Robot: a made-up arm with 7 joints.
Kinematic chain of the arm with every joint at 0, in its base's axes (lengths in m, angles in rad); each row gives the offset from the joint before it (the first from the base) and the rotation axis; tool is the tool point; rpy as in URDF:
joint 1: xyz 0 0 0.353 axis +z
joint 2: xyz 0 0 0 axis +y
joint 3: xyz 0 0 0.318 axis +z
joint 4: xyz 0.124 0 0 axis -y
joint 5: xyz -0.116 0 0.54 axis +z
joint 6: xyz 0 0 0 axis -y
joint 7: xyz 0.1 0 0 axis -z
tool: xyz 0 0 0 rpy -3.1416 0 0
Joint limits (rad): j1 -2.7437..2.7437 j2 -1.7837..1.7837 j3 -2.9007..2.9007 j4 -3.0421..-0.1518 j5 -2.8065..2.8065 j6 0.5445..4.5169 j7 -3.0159..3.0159
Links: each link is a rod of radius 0.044 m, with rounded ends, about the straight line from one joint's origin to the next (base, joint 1, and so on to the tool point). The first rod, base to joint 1, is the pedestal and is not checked.
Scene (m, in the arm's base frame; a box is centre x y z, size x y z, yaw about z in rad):
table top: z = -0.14
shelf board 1: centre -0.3 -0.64 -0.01 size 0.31 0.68 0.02 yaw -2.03
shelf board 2: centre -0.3 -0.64 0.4 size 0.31 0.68 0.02 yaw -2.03
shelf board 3: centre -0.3 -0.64 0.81 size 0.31 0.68 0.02 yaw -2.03
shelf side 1: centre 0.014 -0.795 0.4 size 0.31 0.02 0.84 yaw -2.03
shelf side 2: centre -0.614 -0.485 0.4 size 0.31 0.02 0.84 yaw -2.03
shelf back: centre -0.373 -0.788 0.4 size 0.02 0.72 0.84 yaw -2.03
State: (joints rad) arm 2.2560 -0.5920 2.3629 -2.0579 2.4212 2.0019 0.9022
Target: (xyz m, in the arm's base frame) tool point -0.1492 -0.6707 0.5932
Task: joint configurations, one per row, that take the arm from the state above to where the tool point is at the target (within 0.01 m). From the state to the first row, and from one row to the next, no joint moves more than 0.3 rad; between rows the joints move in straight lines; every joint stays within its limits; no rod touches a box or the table.
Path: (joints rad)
1: 2.3022 -0.2978 2.4082 -2.3553 2.4637 2.1779 0.9022
2: 2.3484 -0.0037 2.4534 -2.6528 2.5062 2.3540 0.9022
3: 2.2750 0.2456 2.5228 -2.6451 2.5234 2.4126 0.9022
4: 2.2015 0.4948 2.5922 -2.6374 2.5405 2.4712 0.9022
5: 2.1281 0.7440 2.6616 -2.6298 2.5577 2.5298 0.9022
6: 2.0546 0.9933 2.7310 -2.6221 2.5748 2.5884 0.9022
7: 2.0850 0.7418 2.6349 -2.4175 2.5312 2.4563 0.9022
8: 2.1154 0.4903 2.5388 -2.2129 2.4876 2.3243 0.9022
9: 2.1458 0.2388 2.4427 -2.0083 2.4440 2.1922 0.9022

